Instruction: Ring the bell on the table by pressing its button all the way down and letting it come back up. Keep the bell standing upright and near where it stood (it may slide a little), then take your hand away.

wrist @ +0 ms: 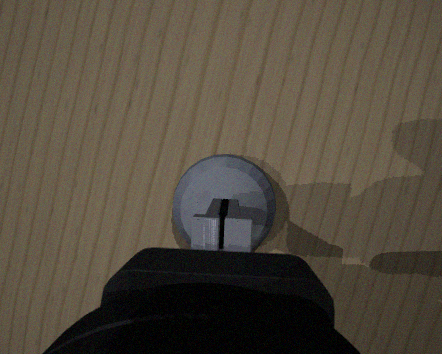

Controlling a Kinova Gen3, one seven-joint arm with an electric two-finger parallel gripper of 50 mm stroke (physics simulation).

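Places are measured from the arm's base along level axes (x ahead, y left, z up), in centimetres.
Where they show: gripper, fingertip midpoint: [224,215].
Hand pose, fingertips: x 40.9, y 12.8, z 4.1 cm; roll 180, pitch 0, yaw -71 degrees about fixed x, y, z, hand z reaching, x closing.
After its pixels a point has its place.
The bell [215,175] @[x 42.9, y 14.4, z 1.6 cm] is a round grey dome seen from above, near the middle of the wrist view. It looks upright on the table. My gripper [224,215] @[x 40.8, y 12.8, z 4.1 cm] is shut and empty, with its two fingertips close together over the middle of the dome. The fingertips hide the bell's button, so I cannot tell whether they touch it or how far down it is. The lower edge of the bell is hidden behind the fingers and the dark gripper body.
The wood-grained table top [100,125] @[x 43.1, y 25.3, z -2.1 cm] lies around the bell. Dark shadows of the arm and gripper fall on it to the right of the bell.
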